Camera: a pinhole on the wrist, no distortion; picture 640 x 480 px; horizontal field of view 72.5 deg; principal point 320.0 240.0 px. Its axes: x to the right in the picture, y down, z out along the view. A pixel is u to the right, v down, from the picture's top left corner.
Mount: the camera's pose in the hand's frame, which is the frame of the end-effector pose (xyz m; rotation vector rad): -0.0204 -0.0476 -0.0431 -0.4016 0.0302 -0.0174
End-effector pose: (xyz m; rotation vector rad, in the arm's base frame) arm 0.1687 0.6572 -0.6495 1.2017 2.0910 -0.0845
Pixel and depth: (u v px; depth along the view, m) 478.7 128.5 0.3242
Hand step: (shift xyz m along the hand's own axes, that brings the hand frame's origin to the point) 0.1072 0.0001 0.2845
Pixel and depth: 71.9 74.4 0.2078
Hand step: -0.1325 -0.0363 0.1820
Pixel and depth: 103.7 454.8 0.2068
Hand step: -0.1149 0.1292 0.1100
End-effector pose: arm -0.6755 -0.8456 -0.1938 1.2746 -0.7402 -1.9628
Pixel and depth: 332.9 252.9 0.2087
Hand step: -0.0073 0.0394 0.1463
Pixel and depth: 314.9 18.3 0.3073
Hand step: -0.0156 -0.0712 0.3008
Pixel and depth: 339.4 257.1 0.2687
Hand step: 0.0005 0.0668 0.1997
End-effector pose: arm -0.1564 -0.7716 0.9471 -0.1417 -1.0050 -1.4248
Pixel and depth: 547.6 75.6 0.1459
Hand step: 0.0598 -0.0429 0.1106
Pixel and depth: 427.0 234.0 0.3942
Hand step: 0.0891 0.0992 0.3192
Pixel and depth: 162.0 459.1 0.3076
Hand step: -0.1199 0.2172 0.1824
